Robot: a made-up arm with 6 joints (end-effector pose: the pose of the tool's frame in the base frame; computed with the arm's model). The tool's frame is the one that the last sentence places. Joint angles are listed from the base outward.
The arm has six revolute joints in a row. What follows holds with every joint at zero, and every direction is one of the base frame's. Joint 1 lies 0.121 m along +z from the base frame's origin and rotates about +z. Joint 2 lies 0.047 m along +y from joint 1 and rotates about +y. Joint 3 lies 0.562 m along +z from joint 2 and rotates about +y. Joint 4 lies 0.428 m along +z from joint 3 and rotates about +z. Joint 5 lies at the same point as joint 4 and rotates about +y. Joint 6 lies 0.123 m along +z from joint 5 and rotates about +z. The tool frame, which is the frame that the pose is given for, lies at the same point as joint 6; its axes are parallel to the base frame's.
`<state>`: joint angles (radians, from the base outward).
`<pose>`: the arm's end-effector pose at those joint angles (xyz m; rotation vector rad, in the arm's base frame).
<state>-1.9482 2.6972 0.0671 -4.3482 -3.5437 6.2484</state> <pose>-0.0521 -0.3811 -0.6728 0.4602 0.2928 2.2496</pose>
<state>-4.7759 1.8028 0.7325 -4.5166 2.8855 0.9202</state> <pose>-0.0312 0.7315 -0.2587 0.4234 -0.4426 0.5645</pose>
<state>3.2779 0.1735 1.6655 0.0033 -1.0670 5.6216</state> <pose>-0.5837 -0.1271 0.6493 -0.9510 -0.3960 2.4482</pose>
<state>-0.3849 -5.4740 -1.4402 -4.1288 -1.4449 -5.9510</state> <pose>0.1642 -0.1257 0.9065 0.4957 -1.3651 2.1705</pose>
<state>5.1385 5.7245 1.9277 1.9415 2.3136 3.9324</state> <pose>0.1335 0.0240 0.6988 -1.3502 0.5140 0.0419</pose>
